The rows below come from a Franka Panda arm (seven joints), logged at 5 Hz.
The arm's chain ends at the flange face. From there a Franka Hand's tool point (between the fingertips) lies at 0.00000 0.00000 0.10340 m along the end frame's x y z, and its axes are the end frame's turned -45 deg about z.
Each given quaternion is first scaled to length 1.
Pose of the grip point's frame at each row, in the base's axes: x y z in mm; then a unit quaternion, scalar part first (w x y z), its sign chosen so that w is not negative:
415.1 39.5 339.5 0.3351 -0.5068 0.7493 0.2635
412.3 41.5 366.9 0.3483 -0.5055 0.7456 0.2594
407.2 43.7 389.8 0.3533 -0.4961 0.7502 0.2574
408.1 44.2 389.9 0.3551 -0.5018 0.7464 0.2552
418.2 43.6 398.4 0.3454 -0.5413 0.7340 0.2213
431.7 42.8 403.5 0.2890 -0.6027 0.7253 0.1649
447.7 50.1 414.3 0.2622 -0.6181 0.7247 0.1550
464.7 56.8 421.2 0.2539 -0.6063 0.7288 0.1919
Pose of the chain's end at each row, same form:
390.8 -36.4 405.3 0.2088 -0.1815 0.8862 0.3717
385.7 -34.9 431.3 0.2225 -0.1817 0.8823 0.3729
378.8 -32.5 453.7 0.2279 -0.1712 0.8829 0.3730
379.8 -32.0 453.8 0.2304 -0.1780 0.8816 0.3716
390.5 -28.7 467.0 0.2344 -0.2192 0.8853 0.3366
408.9 -18.0 484.0 0.2039 -0.2793 0.9007 0.2629
428.2 -6.6 498.5 0.1829 -0.2937 0.9061 0.2435
450.5 -4.0 503.7 0.1611 -0.2812 0.9053 0.2745

